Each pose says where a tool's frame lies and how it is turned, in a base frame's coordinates. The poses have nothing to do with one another.
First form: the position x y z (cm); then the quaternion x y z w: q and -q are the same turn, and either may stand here.
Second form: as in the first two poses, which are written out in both.
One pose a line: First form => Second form
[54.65, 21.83, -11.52, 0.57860, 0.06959, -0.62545, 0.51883] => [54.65, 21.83, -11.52, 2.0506, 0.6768, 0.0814, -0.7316]
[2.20, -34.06, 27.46, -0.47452, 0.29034, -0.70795, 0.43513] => [2.20, -34.06, 27.46, 2.2412, -0.5270, 0.3225, -0.7863]
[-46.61, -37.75, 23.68, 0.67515, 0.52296, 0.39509, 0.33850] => [-46.61, -37.75, 23.68, 2.4509, 0.7175, 0.5558, 0.4199]
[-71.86, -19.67, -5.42, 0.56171, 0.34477, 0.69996, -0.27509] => [-71.86, -19.67, -5.42, 2.5842, -0.5843, -0.3586, -0.7280]
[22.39, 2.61, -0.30, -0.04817, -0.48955, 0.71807, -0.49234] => [22.39, 2.61, -0.30, 2.1120, 0.0553, 0.5624, -0.8250]
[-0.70, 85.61, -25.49, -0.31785, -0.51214, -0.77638, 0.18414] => [-0.70, 85.61, -25.49, 2.7712, -0.3234, -0.5211, -0.7899]
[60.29, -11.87, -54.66, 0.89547, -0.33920, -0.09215, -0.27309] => [60.29, -11.87, -54.66, 2.5884, -0.9309, 0.3526, 0.0958]
